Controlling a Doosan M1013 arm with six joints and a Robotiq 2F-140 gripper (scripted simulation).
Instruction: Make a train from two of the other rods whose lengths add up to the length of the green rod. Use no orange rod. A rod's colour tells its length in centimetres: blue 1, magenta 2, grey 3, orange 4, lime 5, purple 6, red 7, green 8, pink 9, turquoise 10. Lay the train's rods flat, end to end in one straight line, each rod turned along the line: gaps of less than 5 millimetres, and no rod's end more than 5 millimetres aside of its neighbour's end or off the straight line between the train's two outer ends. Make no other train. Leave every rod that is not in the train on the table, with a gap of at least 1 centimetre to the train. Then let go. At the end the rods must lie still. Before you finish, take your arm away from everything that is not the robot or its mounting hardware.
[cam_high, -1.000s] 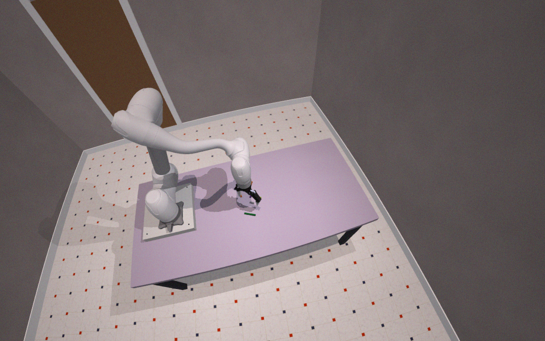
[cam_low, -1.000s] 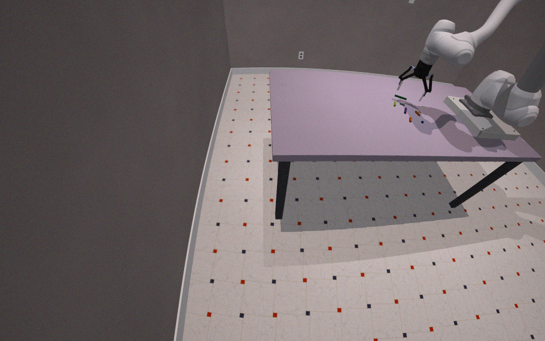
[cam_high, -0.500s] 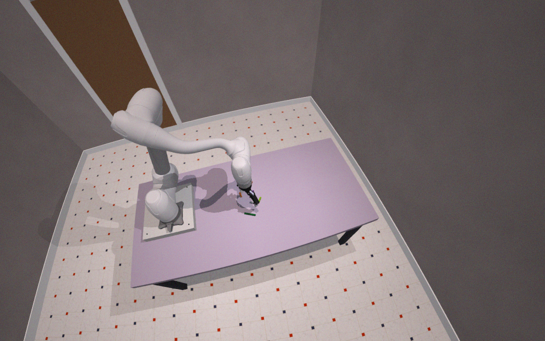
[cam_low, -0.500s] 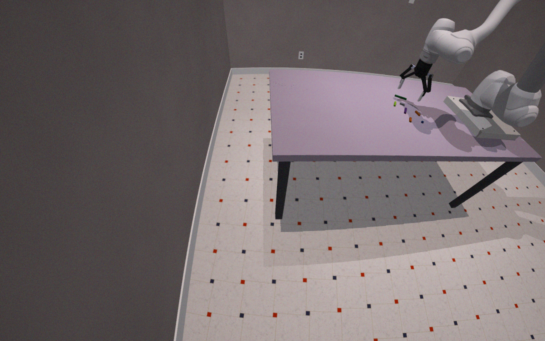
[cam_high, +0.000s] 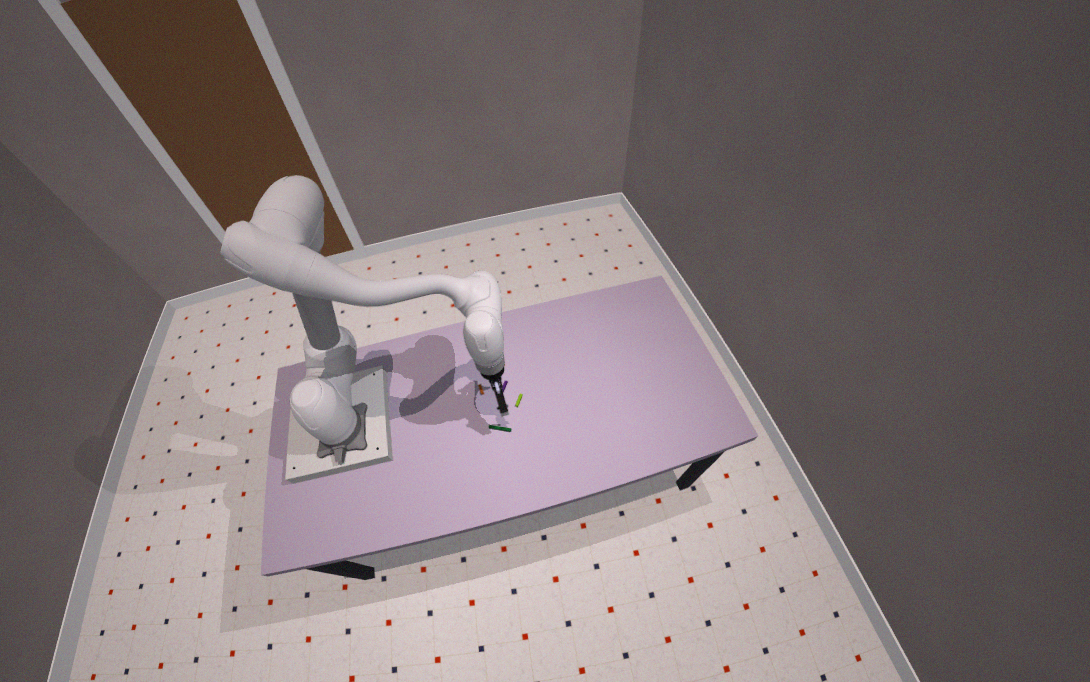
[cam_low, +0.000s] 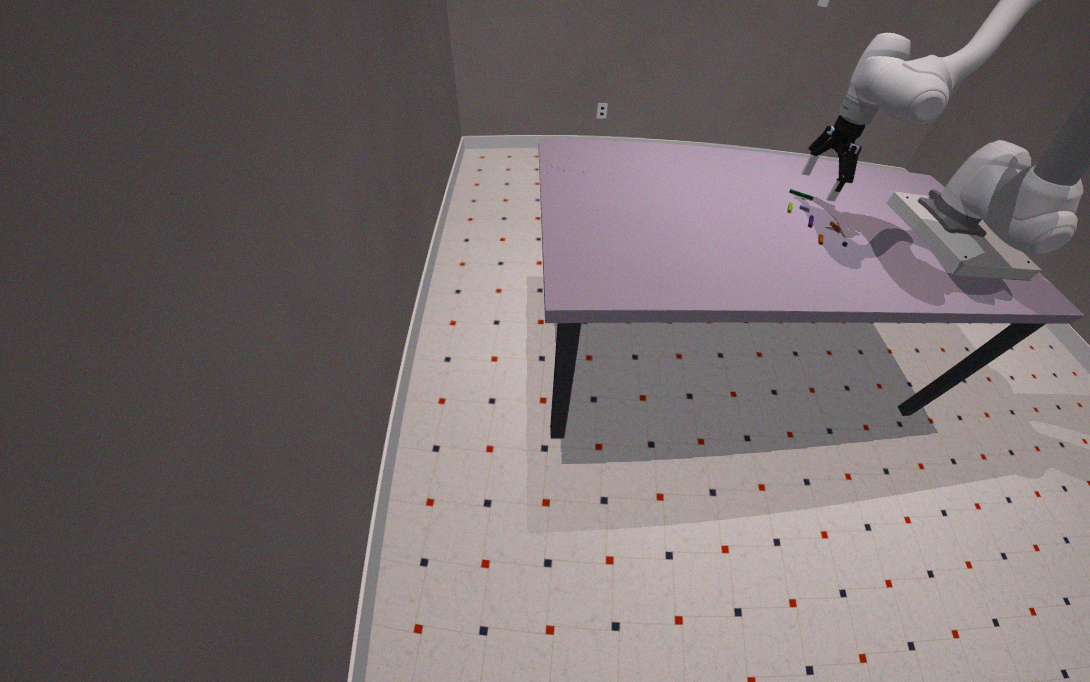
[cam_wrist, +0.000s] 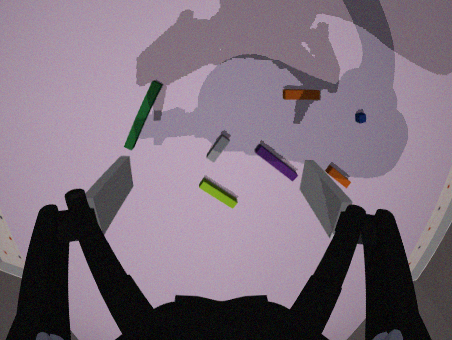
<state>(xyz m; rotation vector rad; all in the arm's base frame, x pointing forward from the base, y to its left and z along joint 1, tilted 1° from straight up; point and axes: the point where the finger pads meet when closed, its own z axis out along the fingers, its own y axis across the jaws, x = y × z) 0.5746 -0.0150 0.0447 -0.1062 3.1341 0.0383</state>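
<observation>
Now: the grey rod 1 cm ahead of my hand and 9 cm below it. The rest, counted from my hand: lime rod 6 cm ahead, 1 cm to the left, 9 cm below; purple rod 2 cm ahead, 7 cm to the left, 9 cm below; green rod 2 cm behind, 8 cm to the right, 9 cm below.
</observation>
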